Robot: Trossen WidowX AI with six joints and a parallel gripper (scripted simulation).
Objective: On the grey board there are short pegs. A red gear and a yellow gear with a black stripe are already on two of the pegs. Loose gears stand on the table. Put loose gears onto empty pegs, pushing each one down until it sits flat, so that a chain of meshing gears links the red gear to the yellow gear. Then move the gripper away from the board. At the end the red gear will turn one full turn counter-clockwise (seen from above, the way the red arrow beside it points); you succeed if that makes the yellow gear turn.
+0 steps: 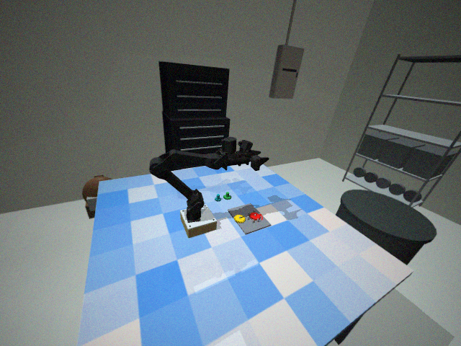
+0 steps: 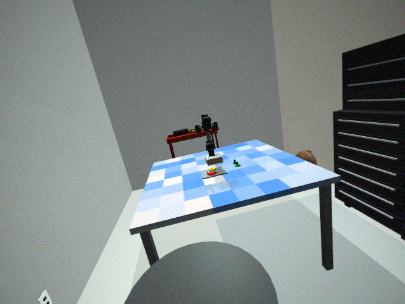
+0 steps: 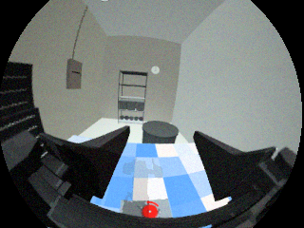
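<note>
Right now my gripper tip is 37 cm above the teal gear, 19 cm to the right of it and 16 cm past it. From my gripper tip the other things lie so: yellow gear: 37 cm below, 10 cm behind, 2 cm to the right; then red gear: 37 cm below, 2 cm to the right; then red arrow: 38 cm below, 4 cm ahead, 3 cm to the right.
</note>
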